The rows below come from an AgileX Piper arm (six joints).
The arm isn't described. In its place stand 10 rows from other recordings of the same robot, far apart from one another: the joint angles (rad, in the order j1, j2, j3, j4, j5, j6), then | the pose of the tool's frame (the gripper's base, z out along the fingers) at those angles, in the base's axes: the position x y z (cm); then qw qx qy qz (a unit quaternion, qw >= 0).
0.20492 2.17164 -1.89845 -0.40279 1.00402 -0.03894 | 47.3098, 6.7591, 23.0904, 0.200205, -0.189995, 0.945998, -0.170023
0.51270 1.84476 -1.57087 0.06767 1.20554 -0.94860 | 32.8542, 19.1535, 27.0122, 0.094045, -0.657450, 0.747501, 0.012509
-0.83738 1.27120 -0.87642 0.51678 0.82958 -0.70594 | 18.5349, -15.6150, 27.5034, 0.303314, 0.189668, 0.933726, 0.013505
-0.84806 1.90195 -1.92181 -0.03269 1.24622 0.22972 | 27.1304, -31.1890, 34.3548, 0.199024, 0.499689, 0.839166, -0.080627
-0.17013 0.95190 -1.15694 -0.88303 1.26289 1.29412 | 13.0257, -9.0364, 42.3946, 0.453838, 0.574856, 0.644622, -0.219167
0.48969 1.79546 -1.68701 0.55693 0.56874 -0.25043 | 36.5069, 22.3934, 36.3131, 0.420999, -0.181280, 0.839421, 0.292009
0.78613 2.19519 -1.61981 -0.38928 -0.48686 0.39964 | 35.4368, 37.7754, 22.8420, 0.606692, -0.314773, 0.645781, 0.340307
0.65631 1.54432 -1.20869 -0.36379 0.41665 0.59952 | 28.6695, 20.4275, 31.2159, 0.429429, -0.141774, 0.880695, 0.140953
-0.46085 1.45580 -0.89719 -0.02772 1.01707 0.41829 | 22.0133, -11.1693, 22.3013, 0.040878, 0.418998, 0.906974, -0.012951
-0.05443 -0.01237 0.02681 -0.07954 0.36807 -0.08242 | 5.2464, -0.5464, 17.1895, 0.591226, -0.032520, 0.802429, -0.074178
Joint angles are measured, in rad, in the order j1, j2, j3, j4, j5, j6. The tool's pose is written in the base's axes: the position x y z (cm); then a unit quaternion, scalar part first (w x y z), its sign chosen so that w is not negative. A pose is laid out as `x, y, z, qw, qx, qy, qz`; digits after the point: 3 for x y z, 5 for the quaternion.
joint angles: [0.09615 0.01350 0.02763 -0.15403 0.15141 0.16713]
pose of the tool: 5.804, 0.348, 18.953, 0.66896, -0.02245, 0.74241, 0.02855
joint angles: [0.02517 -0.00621 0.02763 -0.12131 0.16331 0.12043]
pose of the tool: 5.671, -0.036, 18.953, 0.67224, -0.00244, 0.74033, 0.00142
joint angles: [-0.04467 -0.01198 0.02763 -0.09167 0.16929 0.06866]
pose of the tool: 5.613, -0.391, 18.927, 0.67140, 0.01368, 0.74044, -0.02801
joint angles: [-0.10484 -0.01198 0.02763 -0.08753 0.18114 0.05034]
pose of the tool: 5.568, -0.730, 18.820, 0.66549, 0.03096, 0.74390, -0.05274
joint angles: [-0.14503 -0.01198 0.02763 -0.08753 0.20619 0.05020]
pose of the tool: 5.504, -0.969, 18.594, 0.65492, 0.04709, 0.75134, -0.06604
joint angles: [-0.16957 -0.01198 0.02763 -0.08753 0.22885 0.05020]
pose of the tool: 5.446, -1.116, 18.391, 0.64549, 0.05751, 0.75801, -0.07385
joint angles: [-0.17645 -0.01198 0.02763 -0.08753 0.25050 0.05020]
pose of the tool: 5.403, -1.164, 18.197, 0.63697, 0.06129, 0.76470, -0.07583
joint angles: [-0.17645 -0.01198 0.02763 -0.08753 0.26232 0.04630]
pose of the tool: 5.382, -1.169, 18.092, 0.63228, 0.06043, 0.76854, -0.07693
